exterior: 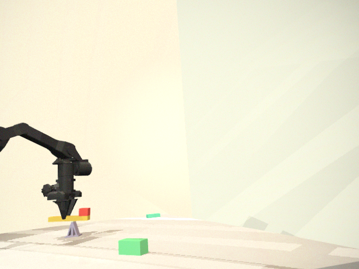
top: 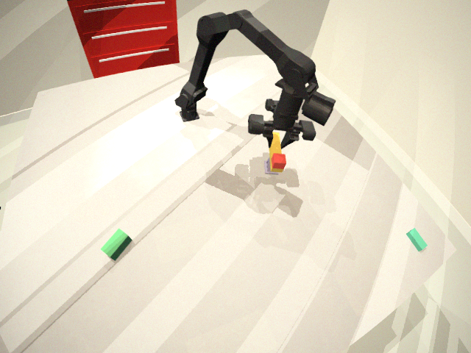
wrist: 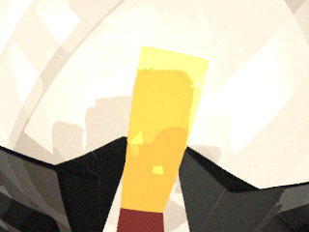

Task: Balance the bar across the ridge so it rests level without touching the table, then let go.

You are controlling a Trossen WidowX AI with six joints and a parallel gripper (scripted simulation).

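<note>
The bar is 4 cm ahead of my gripper tip, 2 cm to the right of it and 1 cm above it. Round my gripper tip: green block: 12 cm ahead, 49 cm to the right, 5 cm below.
</note>
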